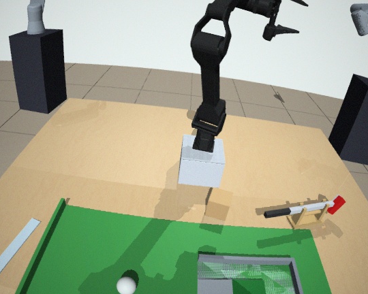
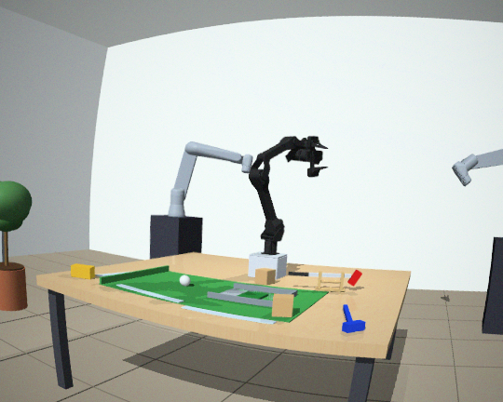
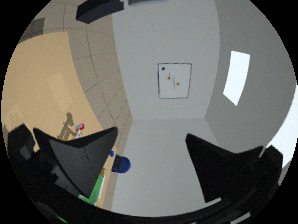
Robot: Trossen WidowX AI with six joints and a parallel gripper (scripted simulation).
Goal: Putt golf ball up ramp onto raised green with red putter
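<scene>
The wooden stand lies 23 cm ahead of my gripper tip, 14 cm to the left of it and 50 cm below it. Round my gripper tip: white golf ball: 56 cm ahead, 32 cm to the right, 51 cm below; then green mat: 56 cm ahead, 19 cm to the right, 54 cm below; then blue mallet-like object: 64 cm ahead, 35 cm to the left, 52 cm below.
</scene>
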